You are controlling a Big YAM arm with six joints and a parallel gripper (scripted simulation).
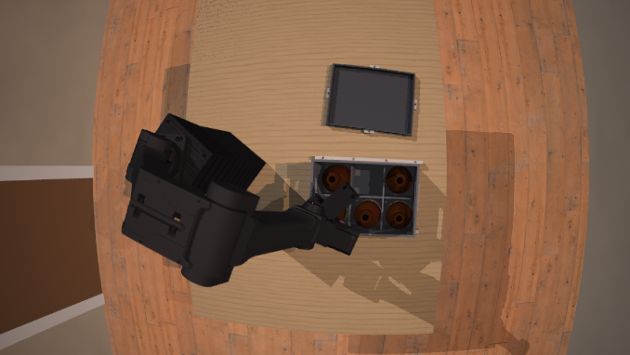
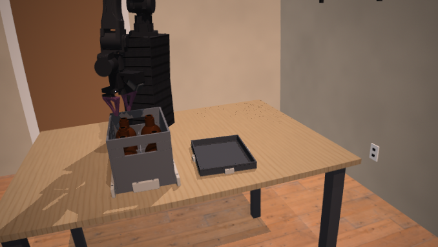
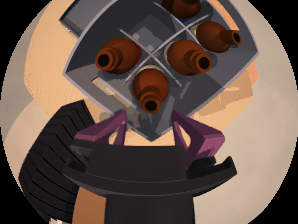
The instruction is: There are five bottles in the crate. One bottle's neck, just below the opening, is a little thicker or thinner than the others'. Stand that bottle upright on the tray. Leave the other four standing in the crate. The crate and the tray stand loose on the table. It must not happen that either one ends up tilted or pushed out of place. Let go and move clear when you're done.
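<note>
Right now the grey crate is 9 cm ahead of my hand, 5 cm to the left of it and 11 cm below it. Round my hand: dark tray: 7 cm ahead, 33 cm to the left, 18 cm below.
</note>
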